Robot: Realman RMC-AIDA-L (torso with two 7-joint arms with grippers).
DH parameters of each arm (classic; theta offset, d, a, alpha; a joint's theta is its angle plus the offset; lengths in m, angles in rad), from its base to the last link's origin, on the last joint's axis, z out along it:
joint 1: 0 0.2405 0 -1.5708
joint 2: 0 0 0 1.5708
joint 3: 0 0.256 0 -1.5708
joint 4: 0 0 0 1.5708
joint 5: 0 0.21 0 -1.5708
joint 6: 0 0 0 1.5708
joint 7: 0 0.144 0 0
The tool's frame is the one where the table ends.
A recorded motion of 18 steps. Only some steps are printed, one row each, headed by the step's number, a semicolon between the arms.
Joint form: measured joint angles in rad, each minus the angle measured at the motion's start. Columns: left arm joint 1, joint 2, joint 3, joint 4, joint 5, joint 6, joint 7; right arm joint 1, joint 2, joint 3, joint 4, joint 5, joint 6, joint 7.
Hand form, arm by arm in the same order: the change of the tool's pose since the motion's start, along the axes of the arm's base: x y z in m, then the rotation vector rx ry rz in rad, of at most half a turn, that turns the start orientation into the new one. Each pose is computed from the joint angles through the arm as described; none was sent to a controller.
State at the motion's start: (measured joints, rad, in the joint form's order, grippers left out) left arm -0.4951 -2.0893 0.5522 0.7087 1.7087 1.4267 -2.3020; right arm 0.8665 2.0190 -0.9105 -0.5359 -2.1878 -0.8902 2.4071
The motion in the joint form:
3: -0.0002 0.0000 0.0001 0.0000 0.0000 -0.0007 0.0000; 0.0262 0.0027 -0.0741 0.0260 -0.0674 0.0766 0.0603
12: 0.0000 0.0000 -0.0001 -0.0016 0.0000 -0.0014 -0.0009; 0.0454 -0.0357 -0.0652 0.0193 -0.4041 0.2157 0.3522
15: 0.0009 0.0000 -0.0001 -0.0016 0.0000 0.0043 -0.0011; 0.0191 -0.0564 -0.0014 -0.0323 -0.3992 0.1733 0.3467
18: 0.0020 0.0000 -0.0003 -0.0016 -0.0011 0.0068 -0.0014; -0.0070 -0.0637 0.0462 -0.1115 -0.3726 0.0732 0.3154
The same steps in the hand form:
3: 0.0000 0.0001 0.0000 0.0003 0.0003 0.0003; 0.0007 0.0040 -0.0094 -0.0016 -0.0985 -0.0094
12: -0.0003 0.0000 -0.0003 -0.0007 -0.0012 0.0024; 0.0293 0.0248 0.0299 0.1579 -0.2908 -0.1581
15: 0.0000 -0.0008 -0.0004 -0.0036 -0.0032 -0.0012; 0.0363 0.0263 0.0536 0.1975 -0.2521 -0.1890
18: -0.0001 -0.0012 -0.0003 -0.0040 -0.0051 -0.0020; 0.0338 0.0225 0.0692 0.1832 -0.2093 -0.1809

